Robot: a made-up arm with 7 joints.
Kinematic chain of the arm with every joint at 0, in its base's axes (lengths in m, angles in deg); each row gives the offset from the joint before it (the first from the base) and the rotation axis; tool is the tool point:
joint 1: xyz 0 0.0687 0 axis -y
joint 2: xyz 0 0.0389 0 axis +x
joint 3: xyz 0 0 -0.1 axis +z
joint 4: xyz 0 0 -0.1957 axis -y
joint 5: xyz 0 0 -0.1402 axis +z
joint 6: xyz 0 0 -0.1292 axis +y
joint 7: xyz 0 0 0 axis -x
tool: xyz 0 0 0
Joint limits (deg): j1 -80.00..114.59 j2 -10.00..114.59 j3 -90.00..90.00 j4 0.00..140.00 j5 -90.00..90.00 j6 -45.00..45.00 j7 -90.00..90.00
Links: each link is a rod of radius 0.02 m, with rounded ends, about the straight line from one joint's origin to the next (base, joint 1, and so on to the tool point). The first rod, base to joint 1, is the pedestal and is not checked.
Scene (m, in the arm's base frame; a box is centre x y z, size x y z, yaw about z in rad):
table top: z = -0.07
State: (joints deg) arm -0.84 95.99 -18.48 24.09 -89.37 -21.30 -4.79
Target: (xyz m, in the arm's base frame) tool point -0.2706 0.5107 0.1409
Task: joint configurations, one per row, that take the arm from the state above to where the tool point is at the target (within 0.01 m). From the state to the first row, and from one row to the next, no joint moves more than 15 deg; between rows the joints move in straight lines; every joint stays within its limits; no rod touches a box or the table.
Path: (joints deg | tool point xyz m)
1: 13.79 97.76 -12.00 28.24 -89.37 -21.30 -4.79 | 0.1102 0.6393 0.0741
2: 28.42 99.54 -5.52 32.39 -89.37 -21.30 -4.79 | 0.0916 0.6259 0.1326
3: 43.05 101.31 0.96 36.54 -89.37 -21.30 -4.79 | 0.0468 0.6093 0.1848
4: 57.67 103.08 7.45 40.70 -89.37 -21.30 -4.79 | -0.0212 0.5894 0.2196
5: 72.30 104.86 13.93 44.85 -89.37 -21.30 -4.79 | -0.1050 0.5663 0.2271
6: 86.93 106.63 20.41 49.00 -89.37 -21.30 -4.79 | -0.1927 0.5400 0.2012
7: 101.56 108.40 26.89 53.15 -89.37 -21.30 -4.79 | -0.2706 0.5107 0.1409

